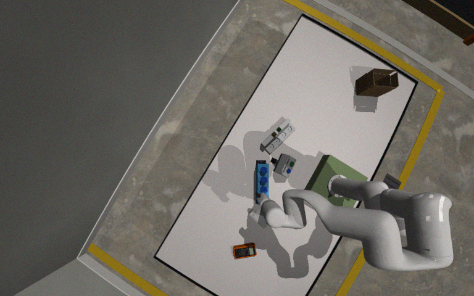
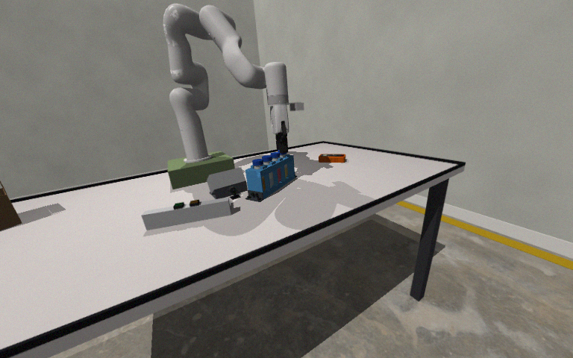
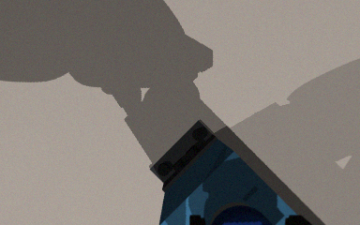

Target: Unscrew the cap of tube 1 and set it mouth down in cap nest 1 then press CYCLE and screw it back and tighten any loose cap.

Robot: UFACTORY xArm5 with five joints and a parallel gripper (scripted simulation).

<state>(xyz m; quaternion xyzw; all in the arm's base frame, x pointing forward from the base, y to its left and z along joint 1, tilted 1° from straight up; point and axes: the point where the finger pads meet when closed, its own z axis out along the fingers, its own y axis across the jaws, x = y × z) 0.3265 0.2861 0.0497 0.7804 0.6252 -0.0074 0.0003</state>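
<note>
Now: hand 2 cm above the blue cap. The rest, counted from my hand: green key 4 cm behind, 25 cm to the right, 7 cm below; then grey key housing 3 cm behind, 23 cm to the right, 8 cm below; then blue key 5 cm behind, 21 cm to the right, 7 cm below.
</note>
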